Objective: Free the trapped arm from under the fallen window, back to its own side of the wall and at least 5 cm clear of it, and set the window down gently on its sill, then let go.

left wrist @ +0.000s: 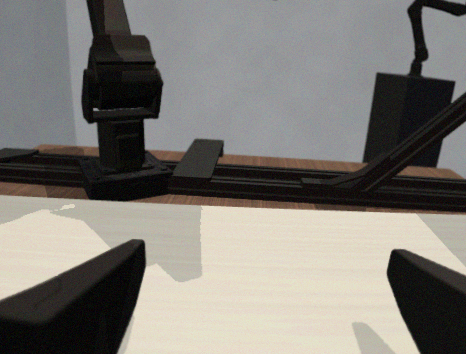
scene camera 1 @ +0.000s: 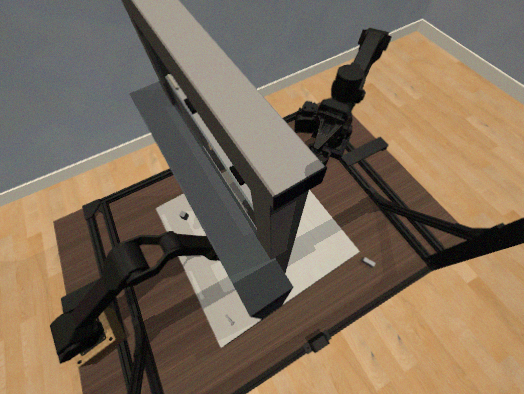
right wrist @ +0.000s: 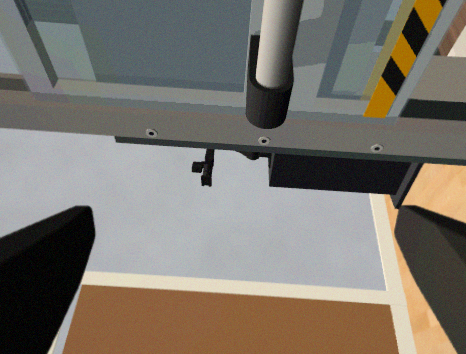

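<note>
The window has a pale handle bar on black brackets and a yellow-black striped edge. Part of it shows in the opening of the wall. The left arm reaches in beneath the wall's dark ledge, which hides its gripper in the scene view. My left gripper is open and empty, facing the right arm's base across the white mat. My right gripper is open and empty beside the wall, with the handle's end bracket beyond the fingers. The sill cannot be made out.
The white mat lies under the wall. A small block, a screw and a white cylinder lie around. Black rails edge the table. A dark pedestal stands beyond.
</note>
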